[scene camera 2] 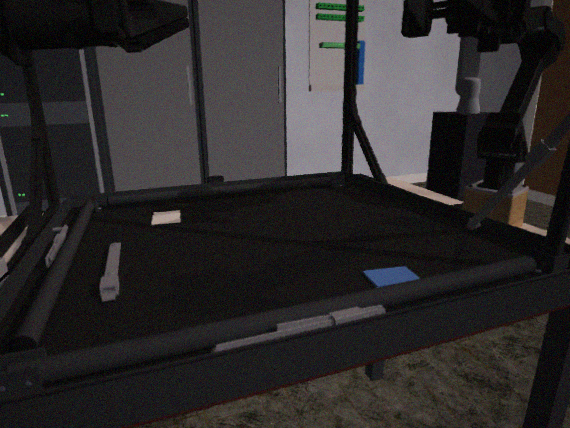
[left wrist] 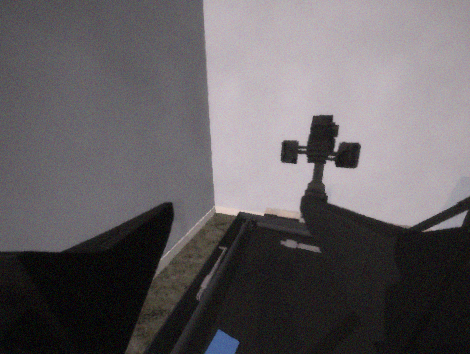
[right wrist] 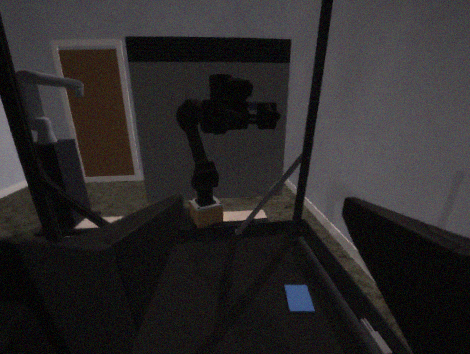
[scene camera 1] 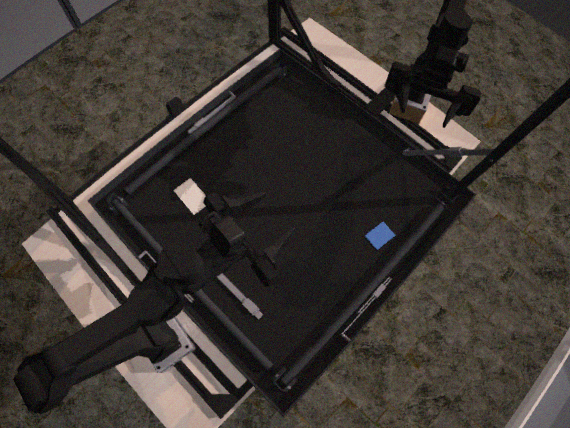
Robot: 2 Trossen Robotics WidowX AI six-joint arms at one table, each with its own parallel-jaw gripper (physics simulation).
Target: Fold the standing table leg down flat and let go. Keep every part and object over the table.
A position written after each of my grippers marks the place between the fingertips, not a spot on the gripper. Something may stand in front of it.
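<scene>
There is my left gripper [scene camera 1: 423, 118], [left wrist: 237, 205], [right wrist: 262, 116], and I see it both from scene and from wrist. My right gripper [scene camera 2: 188, 17], [left wrist: 315, 157], [right wrist: 262, 204] shows too. And then I see a blue square [scene camera 2: 387, 276].
</scene>
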